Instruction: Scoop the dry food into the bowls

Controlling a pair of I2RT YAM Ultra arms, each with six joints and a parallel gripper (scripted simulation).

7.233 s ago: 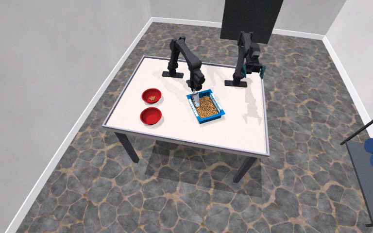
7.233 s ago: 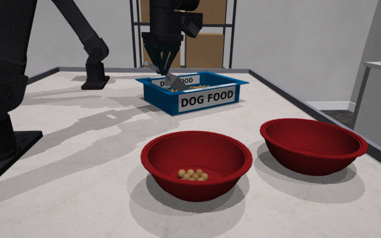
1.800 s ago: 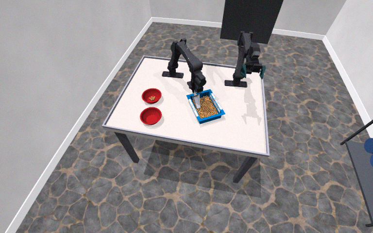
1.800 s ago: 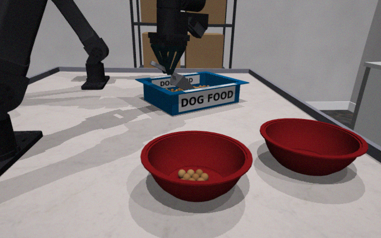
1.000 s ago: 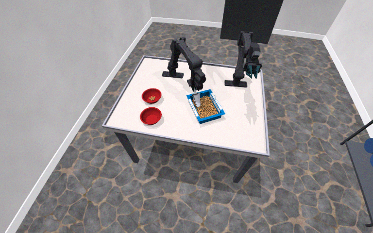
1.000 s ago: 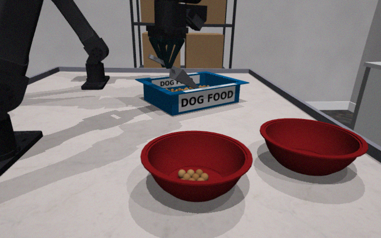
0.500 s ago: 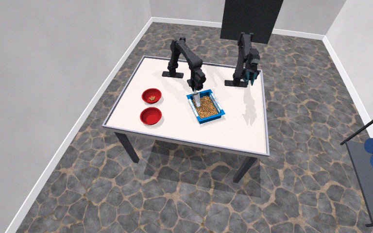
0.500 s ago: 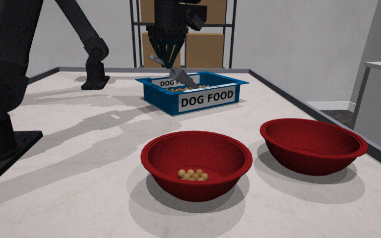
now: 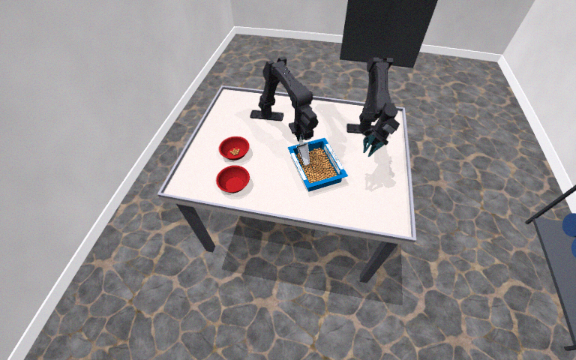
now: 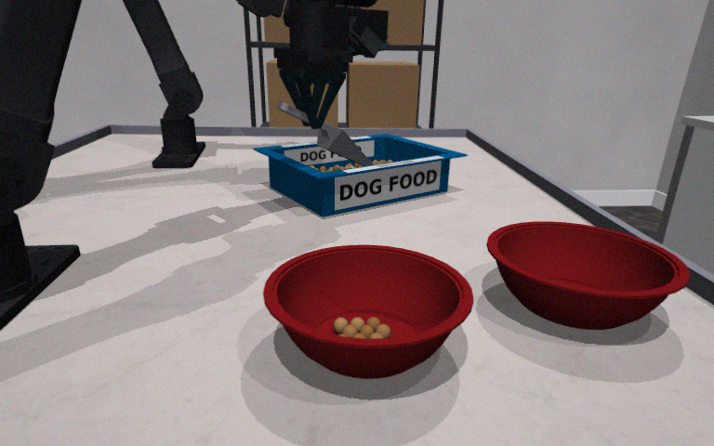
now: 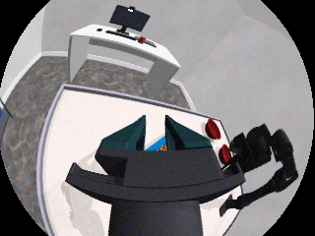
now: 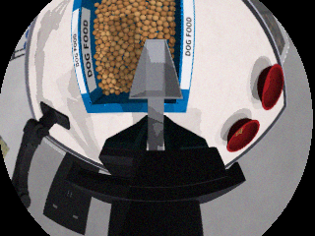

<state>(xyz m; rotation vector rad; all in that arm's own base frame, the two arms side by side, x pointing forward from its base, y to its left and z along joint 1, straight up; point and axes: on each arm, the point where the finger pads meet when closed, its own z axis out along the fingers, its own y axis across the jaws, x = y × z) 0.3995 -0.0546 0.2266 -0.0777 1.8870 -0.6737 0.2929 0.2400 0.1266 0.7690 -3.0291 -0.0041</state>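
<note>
My right gripper is now 3 cm short of the grey scoop, 2 cm to the right of it and 3 cm above it. Also, from my right hand: blue dog food box (7 cm ahead, 10 cm to the left, 8 cm below).
</note>
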